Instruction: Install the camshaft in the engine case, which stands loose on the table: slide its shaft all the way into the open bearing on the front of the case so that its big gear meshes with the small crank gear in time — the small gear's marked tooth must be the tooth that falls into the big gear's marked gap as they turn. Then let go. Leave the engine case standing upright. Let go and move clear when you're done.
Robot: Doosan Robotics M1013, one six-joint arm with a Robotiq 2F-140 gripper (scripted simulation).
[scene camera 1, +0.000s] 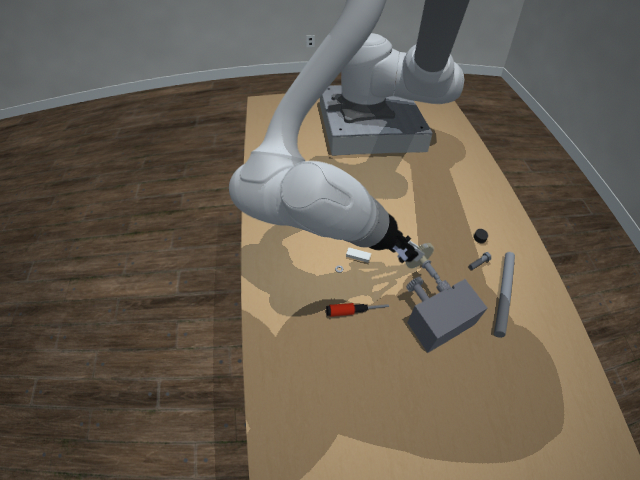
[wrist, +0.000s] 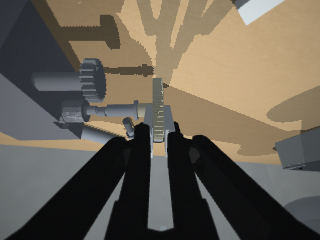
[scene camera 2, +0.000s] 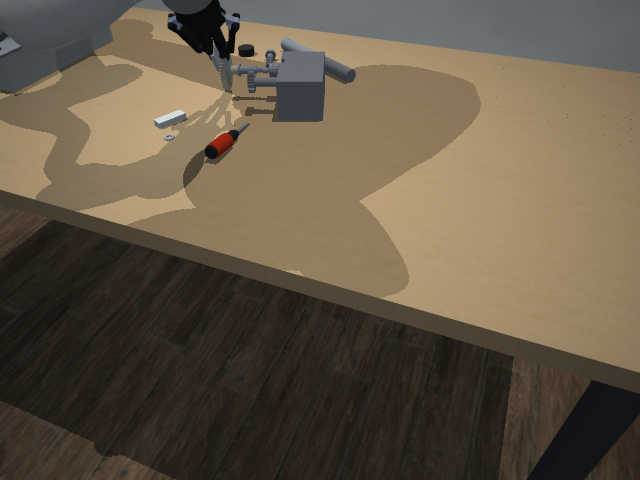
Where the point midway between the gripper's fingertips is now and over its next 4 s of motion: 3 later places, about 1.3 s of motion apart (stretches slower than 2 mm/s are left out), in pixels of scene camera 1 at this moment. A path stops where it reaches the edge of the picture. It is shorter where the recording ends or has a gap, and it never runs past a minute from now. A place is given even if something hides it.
My gripper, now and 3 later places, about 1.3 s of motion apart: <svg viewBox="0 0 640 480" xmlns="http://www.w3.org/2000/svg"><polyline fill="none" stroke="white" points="417,253 420,257 423,261 428,268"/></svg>
